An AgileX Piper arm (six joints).
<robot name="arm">
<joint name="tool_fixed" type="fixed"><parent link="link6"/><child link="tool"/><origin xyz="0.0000 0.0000 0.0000" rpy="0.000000 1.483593 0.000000"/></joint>
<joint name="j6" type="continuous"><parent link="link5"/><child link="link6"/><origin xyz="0.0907 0.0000 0.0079" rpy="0.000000 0.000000 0.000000"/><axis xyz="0.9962 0 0.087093"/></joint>
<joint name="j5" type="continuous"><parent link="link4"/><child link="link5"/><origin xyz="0.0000 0.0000 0.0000" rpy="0.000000 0.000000 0.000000"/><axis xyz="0 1 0"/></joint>
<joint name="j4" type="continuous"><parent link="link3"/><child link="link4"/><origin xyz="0.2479 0.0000 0.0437" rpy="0.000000 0.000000 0.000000"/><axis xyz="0.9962 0 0.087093"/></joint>
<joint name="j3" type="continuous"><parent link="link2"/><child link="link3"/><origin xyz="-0.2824 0.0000 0.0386" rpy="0.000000 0.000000 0.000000"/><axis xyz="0 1 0"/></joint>
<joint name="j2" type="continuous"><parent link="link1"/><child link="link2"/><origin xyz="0.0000 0.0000 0.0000" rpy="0.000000 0.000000 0.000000"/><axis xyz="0 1 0"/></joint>
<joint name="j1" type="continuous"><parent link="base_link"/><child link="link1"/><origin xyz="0.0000 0.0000 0.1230" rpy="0.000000 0.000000 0.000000"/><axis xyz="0 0 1"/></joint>
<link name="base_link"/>
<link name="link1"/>
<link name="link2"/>
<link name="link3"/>
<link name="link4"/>
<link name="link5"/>
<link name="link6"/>
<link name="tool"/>
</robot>
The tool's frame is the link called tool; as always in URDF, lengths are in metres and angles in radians. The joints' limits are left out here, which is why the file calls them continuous.
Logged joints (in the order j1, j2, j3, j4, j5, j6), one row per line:
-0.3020, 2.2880, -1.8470, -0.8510, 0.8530, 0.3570
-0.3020, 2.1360, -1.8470, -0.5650, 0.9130, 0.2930
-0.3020, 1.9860, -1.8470, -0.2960, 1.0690, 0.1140
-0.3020, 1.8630, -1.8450, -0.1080, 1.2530, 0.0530
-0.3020, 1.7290, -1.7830, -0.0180, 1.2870, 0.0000
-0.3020, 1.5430, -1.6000, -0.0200, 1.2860, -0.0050
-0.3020, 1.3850, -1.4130, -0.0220, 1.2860, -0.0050
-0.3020, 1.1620, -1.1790, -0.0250, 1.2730, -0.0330
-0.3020, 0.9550, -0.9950, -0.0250, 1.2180, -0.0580
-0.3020, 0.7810, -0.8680, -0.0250, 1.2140, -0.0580
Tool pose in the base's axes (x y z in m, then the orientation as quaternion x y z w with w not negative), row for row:
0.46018, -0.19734, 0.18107, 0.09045, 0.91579, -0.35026, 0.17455
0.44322, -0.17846, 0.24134, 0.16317, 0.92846, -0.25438, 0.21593
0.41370, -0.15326, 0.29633, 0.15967, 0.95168, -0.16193, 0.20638
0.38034, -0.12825, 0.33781, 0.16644, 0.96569, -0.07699, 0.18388
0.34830, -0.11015, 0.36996, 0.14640, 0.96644, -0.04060, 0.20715
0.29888, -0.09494, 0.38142, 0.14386, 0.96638, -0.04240, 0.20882
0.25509, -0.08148, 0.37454, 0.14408, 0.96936, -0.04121, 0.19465
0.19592, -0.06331, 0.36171, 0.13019, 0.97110, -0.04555, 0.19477
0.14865, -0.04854, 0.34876, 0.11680, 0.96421, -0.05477, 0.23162
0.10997, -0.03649, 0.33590, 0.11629, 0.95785, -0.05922, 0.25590
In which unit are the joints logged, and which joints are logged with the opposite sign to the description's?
The joints are logged in radians. Opposite sign: none.
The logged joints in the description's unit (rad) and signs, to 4 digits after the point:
-0.3020, 2.2880, -1.8470, -0.8510, 0.8530, 0.3570
-0.3020, 2.1360, -1.8470, -0.5650, 0.9130, 0.2930
-0.3020, 1.9860, -1.8470, -0.2960, 1.0690, 0.1140
-0.3020, 1.8630, -1.8450, -0.1080, 1.2530, 0.0530
-0.3020, 1.7290, -1.7830, -0.0180, 1.2870, 0.0000
-0.3020, 1.5430, -1.6000, -0.0200, 1.2860, -0.0050
-0.3020, 1.3850, -1.4130, -0.0220, 1.2860, -0.0050
-0.3020, 1.1620, -1.1790, -0.0250, 1.2730, -0.0330
-0.3020, 0.9550, -0.9950, -0.0250, 1.2180, -0.0580
-0.3020, 0.7810, -0.8680, -0.0250, 1.2140, -0.0580

